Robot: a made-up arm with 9 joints. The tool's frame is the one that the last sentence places. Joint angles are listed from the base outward.
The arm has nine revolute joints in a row. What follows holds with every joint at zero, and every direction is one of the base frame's.
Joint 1 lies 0.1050 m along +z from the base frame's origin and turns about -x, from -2.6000 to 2.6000 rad.
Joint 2 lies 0.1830 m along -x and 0.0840 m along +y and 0.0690 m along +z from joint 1 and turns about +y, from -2.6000 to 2.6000 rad.
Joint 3 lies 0.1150 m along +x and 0.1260 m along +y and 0.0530 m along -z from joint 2 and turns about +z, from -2.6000 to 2.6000 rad.
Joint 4 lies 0.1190 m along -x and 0.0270 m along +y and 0.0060 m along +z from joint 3 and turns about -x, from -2.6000 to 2.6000 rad.
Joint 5 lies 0.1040 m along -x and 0.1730 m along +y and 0.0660 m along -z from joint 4 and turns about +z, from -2.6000 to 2.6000 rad.
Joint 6 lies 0.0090 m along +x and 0.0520 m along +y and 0.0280 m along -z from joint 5 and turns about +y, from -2.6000 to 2.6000 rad.
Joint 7 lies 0.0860 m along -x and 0.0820 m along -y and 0.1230 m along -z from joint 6 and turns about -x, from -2.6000 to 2.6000 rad.
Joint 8 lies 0.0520 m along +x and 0.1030 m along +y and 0.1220 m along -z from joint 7 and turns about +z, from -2.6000 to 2.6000 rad.
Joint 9 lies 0.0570 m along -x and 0.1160 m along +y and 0.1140 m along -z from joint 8 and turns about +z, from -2.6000 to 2.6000 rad.
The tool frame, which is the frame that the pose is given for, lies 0.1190 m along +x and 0.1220 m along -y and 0.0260 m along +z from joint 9; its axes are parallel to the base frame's.
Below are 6 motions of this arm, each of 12 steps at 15 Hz.
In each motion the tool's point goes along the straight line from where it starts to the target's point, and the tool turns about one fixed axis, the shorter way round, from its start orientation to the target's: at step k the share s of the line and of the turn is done. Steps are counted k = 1, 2, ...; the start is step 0. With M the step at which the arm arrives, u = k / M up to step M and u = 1 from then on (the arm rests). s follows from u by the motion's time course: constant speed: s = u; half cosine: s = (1 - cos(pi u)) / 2; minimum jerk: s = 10 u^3 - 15 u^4 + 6 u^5.
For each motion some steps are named. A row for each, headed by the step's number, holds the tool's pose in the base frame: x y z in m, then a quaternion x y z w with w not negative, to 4 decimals.
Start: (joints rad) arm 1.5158 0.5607 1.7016 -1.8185 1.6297 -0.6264 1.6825 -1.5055 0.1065
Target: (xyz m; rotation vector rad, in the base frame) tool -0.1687 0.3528 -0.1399 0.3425 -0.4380 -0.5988
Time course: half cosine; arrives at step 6
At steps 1, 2, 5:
1: -0.1009 0.3234 -0.0840 0.0174 0.0204 -0.5726 0.8194
2: -0.1142 0.3292 -0.0950 0.0477 -0.0263 -0.5236 0.8502
5: -0.1638 0.3507 -0.1359 0.1565 -0.1969 -0.3136 0.9156

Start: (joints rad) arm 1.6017 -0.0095 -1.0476 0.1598 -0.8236 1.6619 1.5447 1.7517 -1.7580
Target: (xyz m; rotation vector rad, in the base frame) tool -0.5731 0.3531 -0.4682 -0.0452 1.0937 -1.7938
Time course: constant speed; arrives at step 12
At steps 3, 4, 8, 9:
3: -0.3237 0.0349 -0.4786 -0.3061 0.4366 -0.6539 0.5368
4: -0.3514 0.0703 -0.4774 -0.2751 0.4403 -0.6667 0.5348
8: -0.4623 0.2117 -0.4728 -0.1482 0.4501 -0.7102 0.5206
9: -0.4900 0.2470 -0.4717 -0.1160 0.4513 -0.7191 0.5156

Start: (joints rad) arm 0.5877 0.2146 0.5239 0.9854 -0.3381 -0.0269 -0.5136 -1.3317 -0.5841
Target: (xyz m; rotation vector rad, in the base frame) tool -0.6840 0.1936 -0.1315 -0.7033 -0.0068 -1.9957
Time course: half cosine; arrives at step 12
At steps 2, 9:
2: -0.3766 -0.1872 -0.2768 -0.2410 -0.3600 -0.6354 0.6392
9: -0.6357 0.1338 -0.1543 -0.2855 -0.0607 -0.8022 0.5209

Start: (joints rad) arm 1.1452 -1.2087 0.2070 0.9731 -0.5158 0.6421 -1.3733 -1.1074 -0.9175
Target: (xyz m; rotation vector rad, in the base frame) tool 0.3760 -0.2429 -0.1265 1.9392 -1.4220 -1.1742
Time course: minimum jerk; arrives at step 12
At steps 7, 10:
7: 0.2948 -0.1643 -0.1955 0.6265 -0.4700 -0.4865 0.3871
10: 0.3677 -0.2349 -0.1336 0.6982 -0.5131 -0.4338 0.2472

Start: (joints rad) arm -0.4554 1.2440 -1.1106 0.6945 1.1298 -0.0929 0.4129 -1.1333 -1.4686
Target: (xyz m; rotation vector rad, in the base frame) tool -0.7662 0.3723 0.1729 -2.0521 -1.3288 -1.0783
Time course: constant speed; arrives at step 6
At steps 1, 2, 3, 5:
1: -0.7661 0.3632 0.3467 -0.6963 -0.0180 -0.4903 0.5239
2: -0.7662 0.3650 0.3119 -0.7255 -0.1166 -0.4827 0.4765
3: -0.7662 0.3668 0.2772 -0.7454 -0.2137 -0.4690 0.4229
5: -0.7662 0.3705 0.2077 -0.7561 -0.3984 -0.4235 0.3002

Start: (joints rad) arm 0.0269 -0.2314 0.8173 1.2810 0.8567 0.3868 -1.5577 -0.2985 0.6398
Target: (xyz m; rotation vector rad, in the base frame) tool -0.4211 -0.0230 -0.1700 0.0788 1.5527 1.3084
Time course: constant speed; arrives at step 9
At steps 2, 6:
2: -0.2392 0.0059 -0.2532 -0.0836 0.4167 0.4298 0.7966
6: -0.3431 -0.0106 -0.2056 -0.0174 0.5602 0.5065 0.6552

